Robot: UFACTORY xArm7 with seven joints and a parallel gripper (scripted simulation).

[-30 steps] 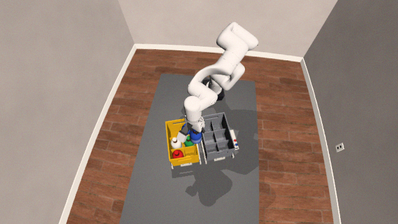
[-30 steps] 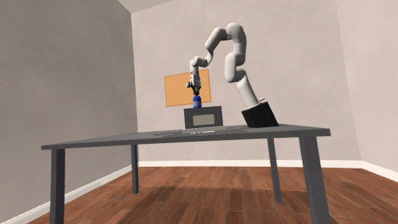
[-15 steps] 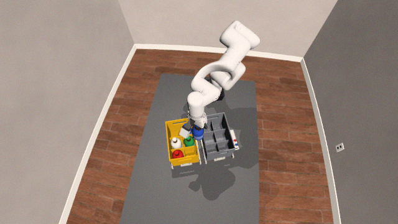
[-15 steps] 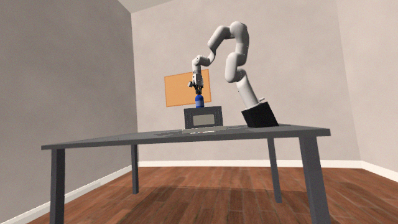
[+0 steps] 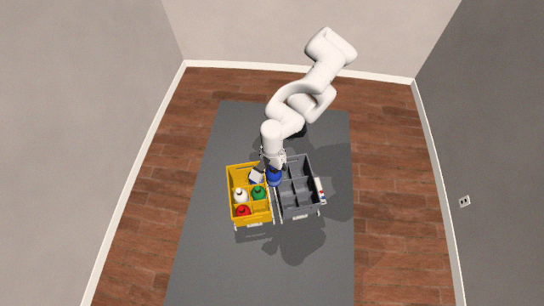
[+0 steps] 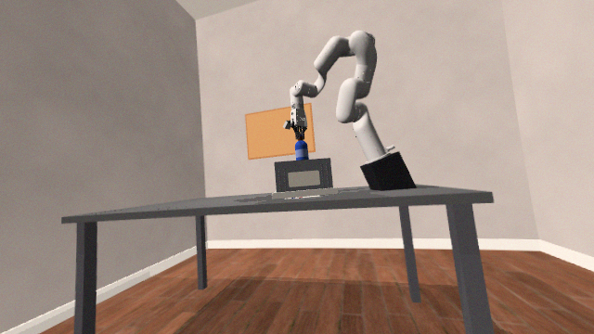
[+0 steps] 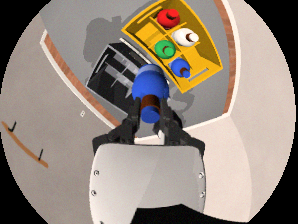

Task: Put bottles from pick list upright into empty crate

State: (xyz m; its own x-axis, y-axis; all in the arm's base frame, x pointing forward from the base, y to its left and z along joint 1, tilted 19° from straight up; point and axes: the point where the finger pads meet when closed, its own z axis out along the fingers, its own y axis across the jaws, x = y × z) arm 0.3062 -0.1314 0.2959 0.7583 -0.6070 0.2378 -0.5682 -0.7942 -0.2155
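The grey crate lies 25 cm below my hand and 11 cm to the left of it. Also, from my hand: yellow crate 25 cm below, 12 cm to the right, 3 cm ahead; then white bottle 25 cm below, 17 cm to the right, 3 cm ahead; then green bottle 25 cm below, 8 cm to the right, 2 cm ahead.
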